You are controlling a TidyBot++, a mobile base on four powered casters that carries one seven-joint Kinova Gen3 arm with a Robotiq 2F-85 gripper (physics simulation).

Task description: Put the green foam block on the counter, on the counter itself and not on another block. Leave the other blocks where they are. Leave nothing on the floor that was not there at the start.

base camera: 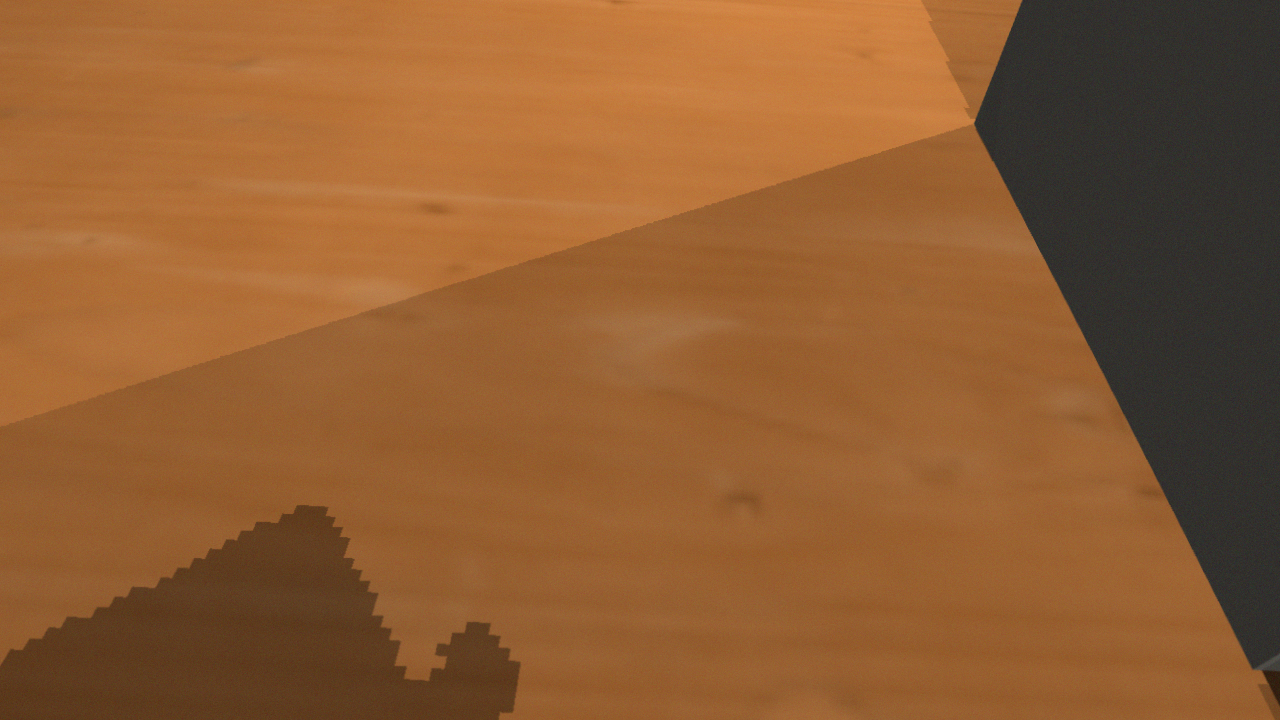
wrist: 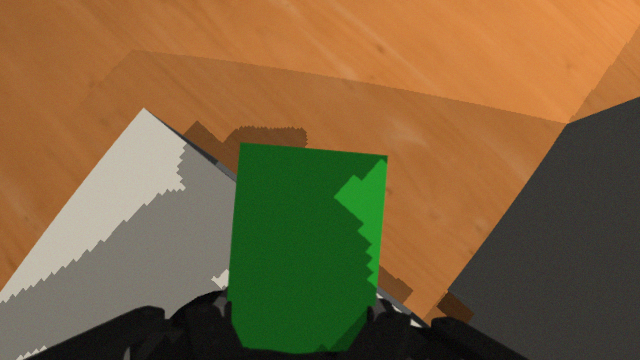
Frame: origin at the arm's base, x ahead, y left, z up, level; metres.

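Seen in the pictures: gripper, fingertip midpoint: (wrist: 300,306).
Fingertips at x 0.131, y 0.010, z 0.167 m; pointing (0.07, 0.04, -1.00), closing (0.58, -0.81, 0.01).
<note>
A point is followed by its place in that frame.
The green foam block (wrist: 300,225) {x 0.163, y 0.034, z 0.201 m} is held upright in the middle of the wrist view, partly in shade. My gripper (wrist: 300,306) {x 0.131, y 0.010, z 0.167 m} is shut on it, with one black finger at each side of its lower part. The block hangs above the floor, next to and partly over the edge of the robot's own base. A large dark grey body (base camera: 1154,268) {x 0.444, y -0.325, z -0.320 m} (wrist: 560,215) {x 0.447, y -0.325, z -0.207 m} stands at the right in both views; I cannot tell for certain whether it is the counter. The block and gripper do not show in the base view. The other blocks do not show in either view.
The pale top of my mobile base (wrist: 115,195) {x 0.059, y 0.210, z -0.014 m} fills the lower left of the wrist view. The wooden floor (base camera: 537,179) {x 0.636, y 0.065, z -0.396 m} (wrist: 350,40) {x 0.563, y 0.210, z -0.396 m} stretches ahead, with shadows across it. The dark grey body's corner and straight edge bound the floor at the right.
</note>
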